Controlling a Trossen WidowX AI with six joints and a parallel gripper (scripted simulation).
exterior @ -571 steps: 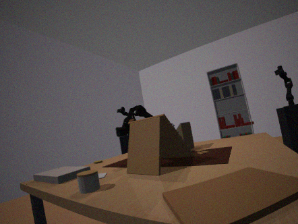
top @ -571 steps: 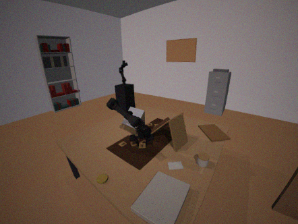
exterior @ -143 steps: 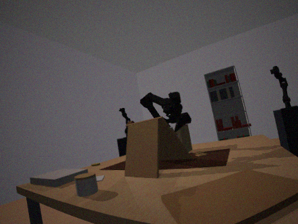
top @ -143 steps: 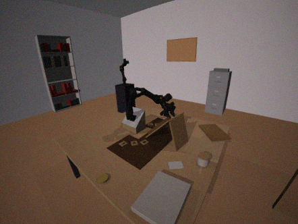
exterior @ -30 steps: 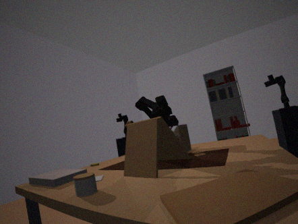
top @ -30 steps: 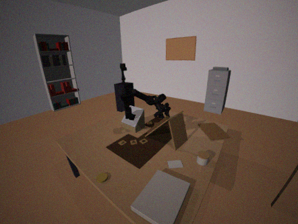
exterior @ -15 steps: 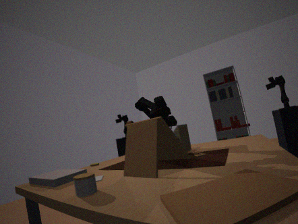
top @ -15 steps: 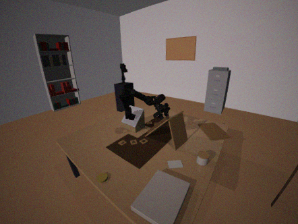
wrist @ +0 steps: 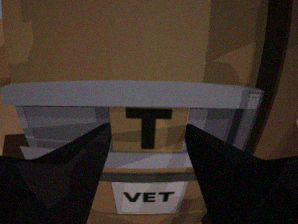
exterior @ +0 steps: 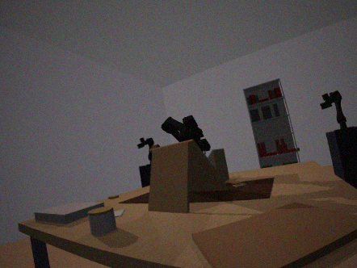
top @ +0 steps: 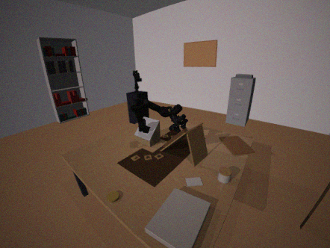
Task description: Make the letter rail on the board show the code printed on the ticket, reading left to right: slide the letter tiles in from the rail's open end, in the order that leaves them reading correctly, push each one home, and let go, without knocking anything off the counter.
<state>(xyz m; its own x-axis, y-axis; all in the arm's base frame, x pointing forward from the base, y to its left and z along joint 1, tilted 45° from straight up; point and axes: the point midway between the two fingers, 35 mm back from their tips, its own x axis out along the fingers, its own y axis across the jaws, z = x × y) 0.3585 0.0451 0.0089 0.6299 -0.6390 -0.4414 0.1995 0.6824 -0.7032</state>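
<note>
The white ticket lies 7 cm below my gripper tip, 6 cm behind it and 1 cm to the left of it. Round my gripper tip: tile marked e 20 cm behind, 18 cm to the left, 17 cm below; dark mat 17 cm below, 17 cm behind, 4 cm to the right; tile marked t right at my gripper tip.
</note>
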